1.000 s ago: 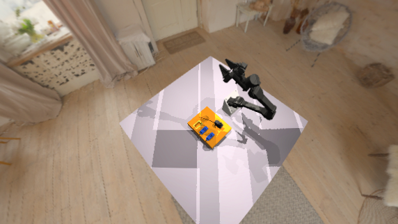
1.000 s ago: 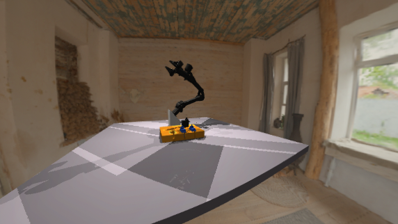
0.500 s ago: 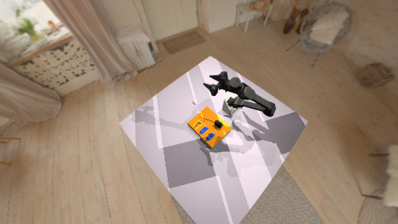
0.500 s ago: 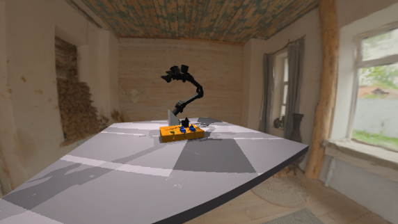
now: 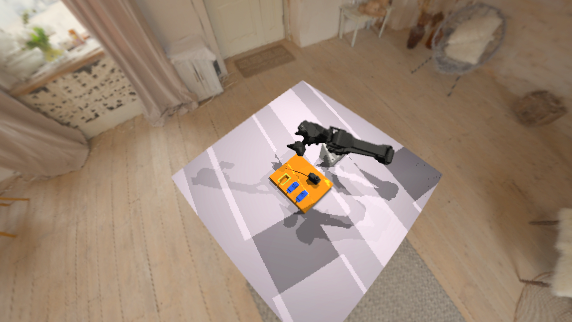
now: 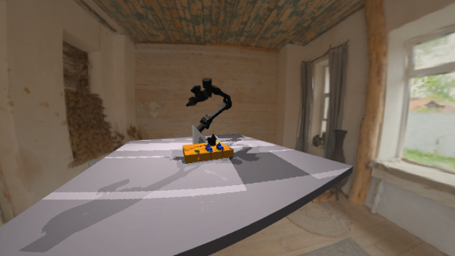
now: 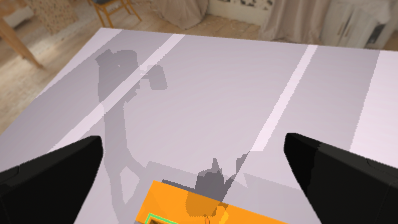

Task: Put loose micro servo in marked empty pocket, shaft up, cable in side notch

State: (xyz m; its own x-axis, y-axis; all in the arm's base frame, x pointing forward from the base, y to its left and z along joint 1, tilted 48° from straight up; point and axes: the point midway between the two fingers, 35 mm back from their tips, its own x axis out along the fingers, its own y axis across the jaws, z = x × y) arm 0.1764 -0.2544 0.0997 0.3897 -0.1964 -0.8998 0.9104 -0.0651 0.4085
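Now: the orange robot deck 10 mm behind my gripper tip, 110 mm to the left of it and 320 mm below it.
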